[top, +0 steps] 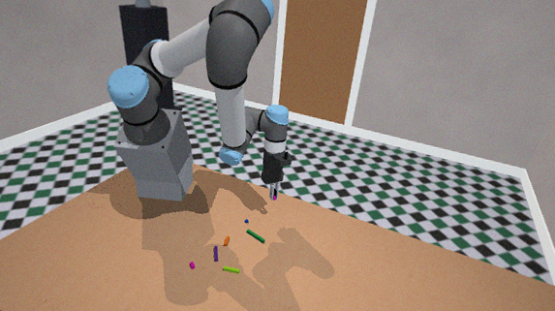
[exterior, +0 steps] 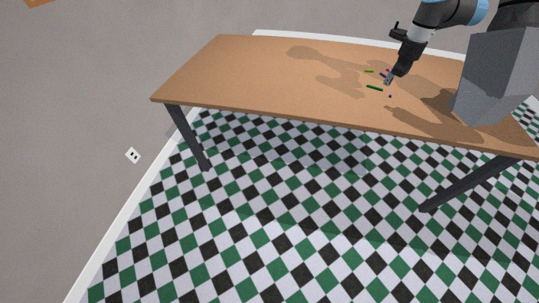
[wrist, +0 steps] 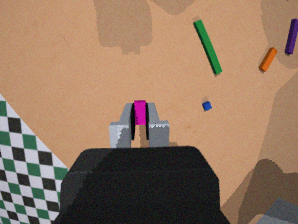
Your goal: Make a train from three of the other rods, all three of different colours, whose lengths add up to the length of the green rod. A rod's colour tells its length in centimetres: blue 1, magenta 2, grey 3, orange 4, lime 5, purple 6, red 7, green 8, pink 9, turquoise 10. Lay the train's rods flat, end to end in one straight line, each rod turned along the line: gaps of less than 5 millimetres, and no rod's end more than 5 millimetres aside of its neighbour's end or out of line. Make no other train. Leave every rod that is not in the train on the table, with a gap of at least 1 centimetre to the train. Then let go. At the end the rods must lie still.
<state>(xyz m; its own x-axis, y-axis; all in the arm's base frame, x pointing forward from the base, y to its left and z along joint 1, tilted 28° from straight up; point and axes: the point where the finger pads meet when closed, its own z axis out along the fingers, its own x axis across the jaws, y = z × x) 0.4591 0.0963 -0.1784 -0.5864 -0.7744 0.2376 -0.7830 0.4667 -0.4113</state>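
My gripper is now 110 mm above the blue rod, 70 mm to the left of it and 70 mm past it. Also, from my hand: purple rod (260 mm to the right, 110 mm below, 70 mm behind); then green rod (120 mm to the right, 110 mm below); then orange rod (200 mm to the right, 110 mm below, 70 mm behind).
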